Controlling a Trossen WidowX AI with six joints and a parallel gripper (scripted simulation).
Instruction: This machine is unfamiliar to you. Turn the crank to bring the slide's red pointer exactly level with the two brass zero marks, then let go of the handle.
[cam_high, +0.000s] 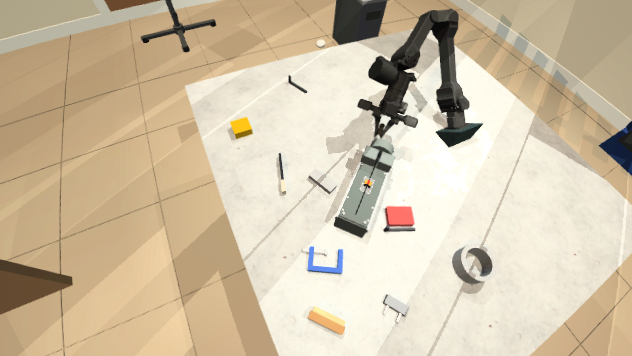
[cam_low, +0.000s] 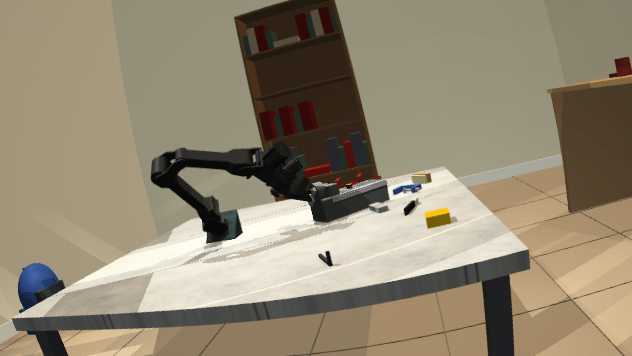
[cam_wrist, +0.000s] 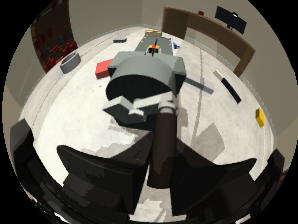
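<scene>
Right now the crank handle is 30 mm above my gripper tip, 10 mm to the right of it and 10 mm behind it. Also, from my gripper tip: grey block: 200 mm ahead, 70 mm below, 10 mm to the left; red pointer: 120 mm ahead, 110 mm to the left; red block: 230 mm to the left, 70 mm below, 70 mm ahead.
</scene>
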